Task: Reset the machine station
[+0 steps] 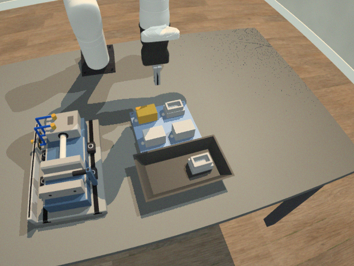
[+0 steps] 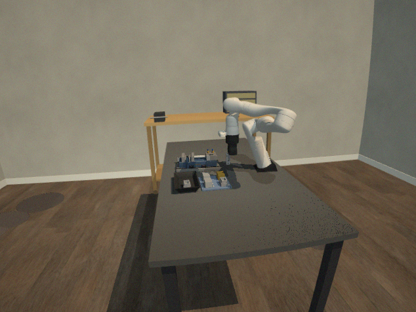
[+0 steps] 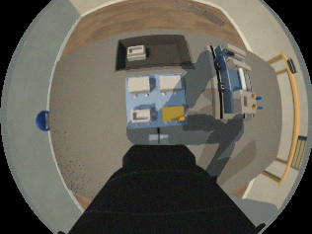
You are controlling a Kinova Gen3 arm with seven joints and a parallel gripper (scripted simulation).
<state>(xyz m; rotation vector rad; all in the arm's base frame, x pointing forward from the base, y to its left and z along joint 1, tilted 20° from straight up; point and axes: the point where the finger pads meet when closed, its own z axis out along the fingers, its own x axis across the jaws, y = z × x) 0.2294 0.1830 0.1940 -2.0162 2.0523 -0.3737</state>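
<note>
Right now the yellow brass blank is 4 cm ahead of my hand, 4 cm to the right of it and 10 cm below it. Round my hand: plain gray blank: 13 cm ahead, 4 cm to the right, 10 cm below; vise: 17 cm ahead, 29 cm to the right, 9 cm below.
</note>
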